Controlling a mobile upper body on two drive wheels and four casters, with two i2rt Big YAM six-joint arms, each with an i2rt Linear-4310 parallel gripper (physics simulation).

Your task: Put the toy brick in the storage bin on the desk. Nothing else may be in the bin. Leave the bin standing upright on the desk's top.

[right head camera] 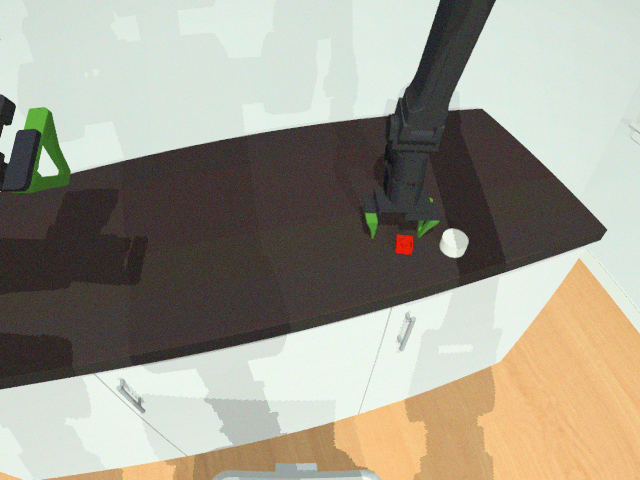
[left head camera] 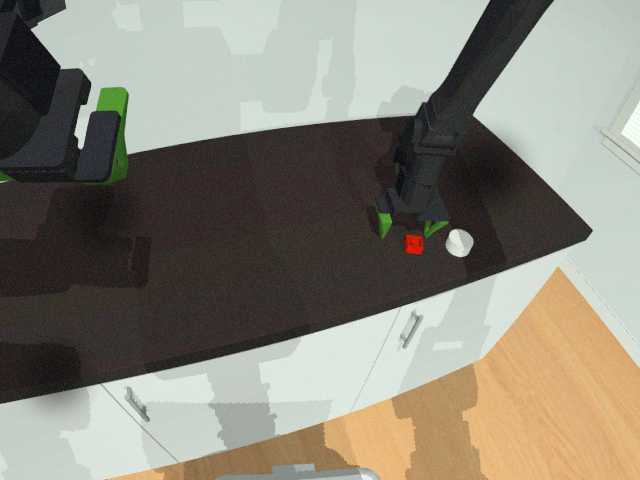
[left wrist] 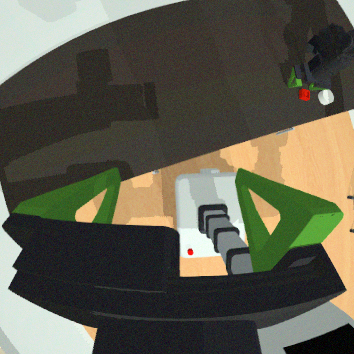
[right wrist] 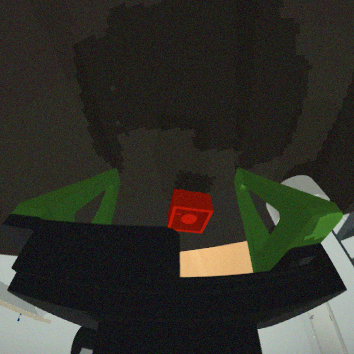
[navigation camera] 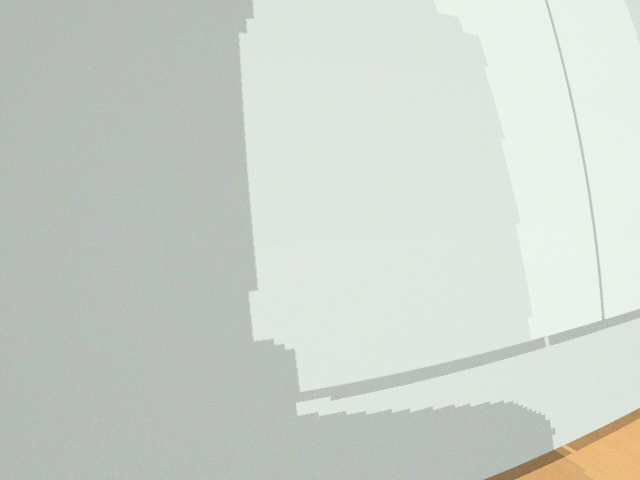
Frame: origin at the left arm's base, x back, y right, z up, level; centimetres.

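Seen in the pictures: left gripper, fingertip midpoint: (right head camera: 29, 179) (left head camera: 74, 170) (left wrist: 177, 173); right gripper, fingertip midpoint: (right head camera: 395, 236) (left head camera: 403, 236) (left wrist: 298, 86) (right wrist: 176, 174).
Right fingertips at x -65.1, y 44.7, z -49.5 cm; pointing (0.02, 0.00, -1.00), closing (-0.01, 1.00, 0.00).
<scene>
Offsets run from my right fingertips to a thing's middle. Level surfaces: height alone.
The red toy brick {dx +3.3, dy +1.0, dz +0.8 cm} (left head camera: 414, 244) (right head camera: 404, 244) (left wrist: 304, 95) (right wrist: 190, 215) stands on the dark desk top {dz -0.4 cm} (left head camera: 206, 268) (right head camera: 206, 273) (left wrist: 200, 110). My right gripper (left head camera: 404, 236) (right head camera: 395, 237) (right wrist: 176, 174) is open and low over the desk. In the head views its fingertips are just behind the brick. In the right wrist view the brick shows in the gap between the fingers, apart from both. My left gripper (left wrist: 177, 173) is open and empty, high at the left, far from the brick. The storage bin does not show in these views.
A small white cylinder {dx +2.9, dy +11.7, dz +0.9 cm} (left head camera: 459, 242) (right head camera: 454, 242) (left wrist: 326, 97) (right wrist: 302, 182) stands close to the right of the brick, near my right gripper's right finger. The desk's front edge runs in front of both, above white cabinet doors (left head camera: 310, 382). A wall (left head camera: 206, 93) stands behind the desk.
</scene>
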